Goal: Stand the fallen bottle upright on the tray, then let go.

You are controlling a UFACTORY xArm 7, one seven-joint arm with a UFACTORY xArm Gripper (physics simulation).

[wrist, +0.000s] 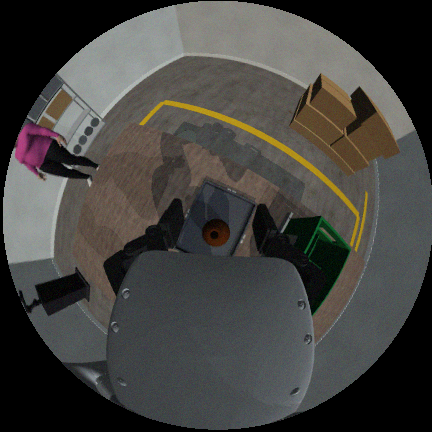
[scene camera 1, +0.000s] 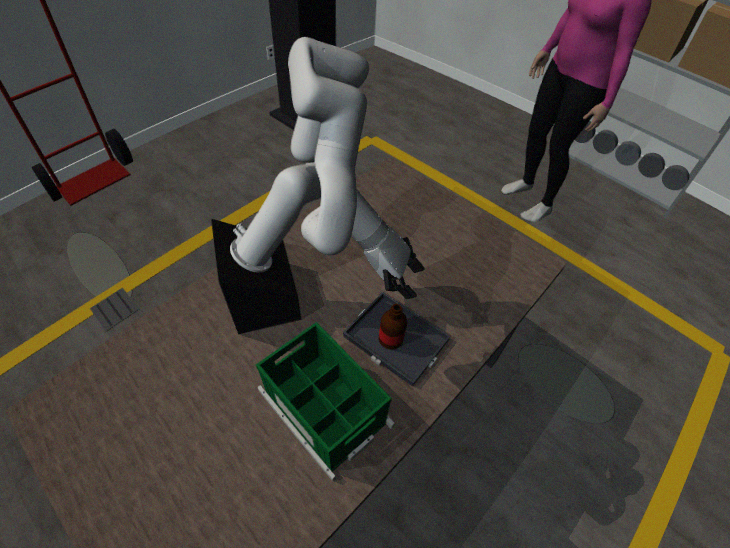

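Where they show: gripper, between the fingertips: (wrist: pixel 218 211) (scene camera 1: pixel 415 283); arm's base, origin of its link: (scene camera 1: pixel 250 255).
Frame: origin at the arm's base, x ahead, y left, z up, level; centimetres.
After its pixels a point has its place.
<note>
A brown bottle (scene camera 1: pixel 392 327) {x 40.7, y 15.7, z -8.2 cm} (wrist: pixel 216 233) {x 39.5, y 18.3, z -3.3 cm} with a red label stands upright on the dark grey tray (scene camera 1: pixel 417 361) {x 49.6, y 18.0, z -18.9 cm} (wrist: pixel 212 196) {x 48.2, y 25.2, z -18.9 cm}. In the wrist view it shows from above, with its round neck opening towards the camera. My gripper (scene camera 1: pixel 413 280) {x 42.6, y 19.7, z 9.4 cm} (wrist: pixel 218 211) {x 42.6, y 19.7, z 9.4 cm} is open, its two black fingers wide apart. It hangs above and behind the bottle in the scene view, apart from it, with nothing between the fingers. The near edge of the tray is hidden behind the gripper body in the wrist view.
A green crate (scene camera 1: pixel 333 407) {x 45.6, y -10.6, z -10.1 cm} (wrist: pixel 327 250) {x 52.4, y -19.4, z -11.0 cm} with compartments stands beside the tray, to its lower left in the scene view. The arm's black pedestal (scene camera 1: pixel 256 294) {x 10.5, y -6.1, z -2.4 cm} stands behind the crate. A person (scene camera 1: pixel 580 76) (wrist: pixel 50 152) stands beyond the yellow floor line.
</note>
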